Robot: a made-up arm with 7 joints.
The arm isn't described. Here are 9 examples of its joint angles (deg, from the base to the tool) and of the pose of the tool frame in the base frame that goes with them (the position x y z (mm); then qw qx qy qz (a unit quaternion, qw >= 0)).
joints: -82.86 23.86 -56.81 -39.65 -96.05 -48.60 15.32
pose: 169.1 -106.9 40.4 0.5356 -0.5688 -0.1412 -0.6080
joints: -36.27 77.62 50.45 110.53 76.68 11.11 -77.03
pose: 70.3 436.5 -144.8 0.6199 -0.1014 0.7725 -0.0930
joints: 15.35 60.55 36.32 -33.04 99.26 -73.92 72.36
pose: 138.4 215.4 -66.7 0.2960 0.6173 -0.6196 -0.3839
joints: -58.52 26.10 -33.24 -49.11 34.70 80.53 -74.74
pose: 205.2 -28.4 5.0 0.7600 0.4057 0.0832 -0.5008
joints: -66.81 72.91 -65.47 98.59 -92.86 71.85 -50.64
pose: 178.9 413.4 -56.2 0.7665 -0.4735 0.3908 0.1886
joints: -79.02 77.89 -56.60 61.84 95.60 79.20 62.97
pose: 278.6 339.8 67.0 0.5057 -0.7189 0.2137 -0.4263
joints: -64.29 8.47 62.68 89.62 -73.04 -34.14 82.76
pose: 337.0 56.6 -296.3 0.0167 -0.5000 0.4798 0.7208
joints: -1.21 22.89 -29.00 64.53 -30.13 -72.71 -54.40
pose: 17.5 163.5 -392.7 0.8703 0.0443 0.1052 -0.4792
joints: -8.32 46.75 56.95 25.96 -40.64 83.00 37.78
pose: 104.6 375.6 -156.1 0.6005 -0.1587 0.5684 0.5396
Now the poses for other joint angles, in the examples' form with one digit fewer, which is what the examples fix.
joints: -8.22 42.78 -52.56 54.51 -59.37 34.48 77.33
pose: 27 246 -376 0.398 0.570 0.585 0.417
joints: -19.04 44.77 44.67 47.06 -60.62 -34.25 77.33
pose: 144 388 -181 0.282 -0.306 -0.153 0.896
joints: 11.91 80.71 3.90 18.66 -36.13 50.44 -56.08
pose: 138 371 -120 0.716 -0.009 0.692 -0.092
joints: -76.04 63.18 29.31 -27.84 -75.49 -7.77 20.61
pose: 115 160 203 0.619 -0.197 -0.740 -0.172
